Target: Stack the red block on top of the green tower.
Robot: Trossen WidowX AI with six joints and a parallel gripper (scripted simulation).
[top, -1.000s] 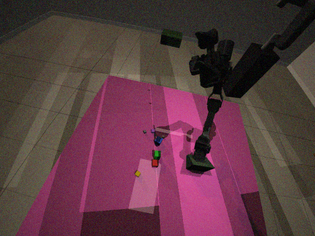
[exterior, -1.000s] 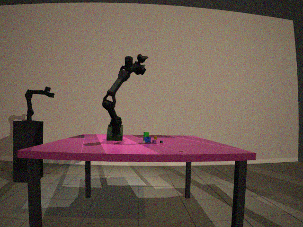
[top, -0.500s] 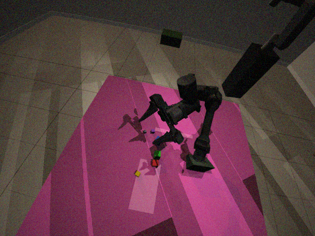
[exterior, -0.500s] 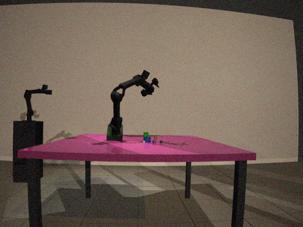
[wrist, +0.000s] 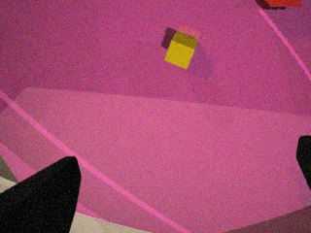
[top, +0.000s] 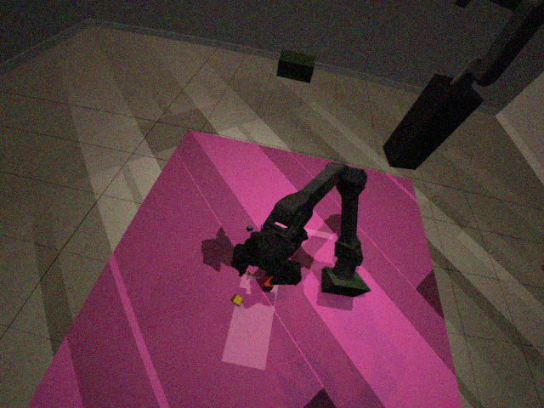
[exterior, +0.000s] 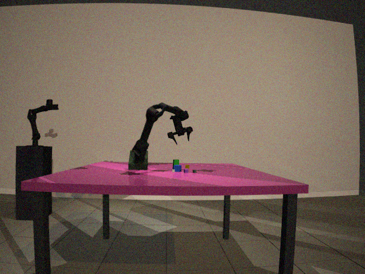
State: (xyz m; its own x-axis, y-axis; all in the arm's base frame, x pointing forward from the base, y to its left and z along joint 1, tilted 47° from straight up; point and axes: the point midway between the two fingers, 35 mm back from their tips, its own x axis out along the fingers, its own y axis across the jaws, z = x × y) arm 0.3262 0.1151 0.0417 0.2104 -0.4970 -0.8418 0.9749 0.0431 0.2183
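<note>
Right now my gripper tip is 180 mm above the red block, 60 mm past it and 30 mm to the left of it. The rest, counted from my gripper tip: blue block (180 mm to the right, 170 mm below, 70 mm behind); then yellow block (180 mm below, 50 mm ahead, 40 mm to the left); then purple block (260 mm to the right, 180 mm below, 30 mm behind).
</note>
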